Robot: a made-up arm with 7 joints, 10 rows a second.
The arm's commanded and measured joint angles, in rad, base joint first. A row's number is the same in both.
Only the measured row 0 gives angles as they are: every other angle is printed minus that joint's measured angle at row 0.
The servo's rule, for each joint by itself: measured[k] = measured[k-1] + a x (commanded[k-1-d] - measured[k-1]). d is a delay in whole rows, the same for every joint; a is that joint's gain. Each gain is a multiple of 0.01, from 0.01 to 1. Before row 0 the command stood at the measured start. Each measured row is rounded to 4 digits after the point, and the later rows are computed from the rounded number. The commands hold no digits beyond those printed.
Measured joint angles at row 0: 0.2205 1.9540 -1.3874 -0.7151 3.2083 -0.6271 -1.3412
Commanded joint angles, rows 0 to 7: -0.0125 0.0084 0.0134 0.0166 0.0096 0.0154 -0.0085; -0.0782 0.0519 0.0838 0.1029 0.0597 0.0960 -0.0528; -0.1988 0.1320 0.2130 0.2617 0.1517 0.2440 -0.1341; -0.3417 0.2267 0.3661 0.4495 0.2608 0.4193 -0.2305; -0.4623 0.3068 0.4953 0.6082 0.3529 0.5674 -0.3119; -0.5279 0.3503 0.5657 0.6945 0.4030 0.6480 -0.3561; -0.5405 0.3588 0.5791 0.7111 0.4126 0.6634 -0.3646; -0.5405 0.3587 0.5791 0.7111 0.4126 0.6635 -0.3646
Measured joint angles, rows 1 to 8: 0.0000 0.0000 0.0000 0.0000 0.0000 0.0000 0.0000; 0.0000 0.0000 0.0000 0.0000 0.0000 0.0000 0.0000; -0.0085 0.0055 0.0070 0.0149 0.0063 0.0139 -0.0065; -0.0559 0.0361 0.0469 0.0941 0.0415 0.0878 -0.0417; -0.1531 0.0994 0.1333 0.2449 0.1142 0.2284 -0.1119; -0.2813 0.1834 0.2544 0.4290 0.2110 0.4002 -0.2020; -0.4044 0.2648 0.3797 0.5903 0.3047 0.5507 -0.2855; -0.4884 0.3212 0.4764 0.6841 0.3696 0.6383 -0.3392
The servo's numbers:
d 2
a 0.68 0.66 0.52 0.90 0.66 0.90 0.76

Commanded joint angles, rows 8 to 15: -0.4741 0.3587 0.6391 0.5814 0.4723 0.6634 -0.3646; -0.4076 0.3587 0.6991 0.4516 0.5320 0.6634 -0.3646; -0.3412 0.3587 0.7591 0.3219 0.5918 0.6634 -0.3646; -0.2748 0.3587 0.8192 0.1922 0.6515 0.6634 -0.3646; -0.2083 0.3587 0.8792 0.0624 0.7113 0.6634 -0.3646; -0.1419 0.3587 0.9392 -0.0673 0.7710 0.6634 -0.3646; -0.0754 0.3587 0.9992 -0.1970 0.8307 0.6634 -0.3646; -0.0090 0.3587 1.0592 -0.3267 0.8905 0.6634 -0.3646
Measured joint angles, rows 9 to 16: -0.5238 0.3460 0.5298 0.7084 0.3980 0.6609 -0.3585; -0.5352 0.3544 0.5554 0.7108 0.4076 0.6632 -0.3631; -0.4937 0.3572 0.5989 0.5943 0.4503 0.6634 -0.3642; -0.4352 0.3582 0.6510 0.4659 0.5042 0.6634 -0.3645; -0.3713 0.3585 0.7072 0.3363 0.5620 0.6634 -0.3646; -0.3057 0.3586 0.7654 0.2066 0.6211 0.6634 -0.3646; -0.2395 0.3587 0.8246 0.0768 0.6806 0.6634 -0.3646; -0.1731 0.3587 0.8842 -0.0529 0.7403 0.6634 -0.3646
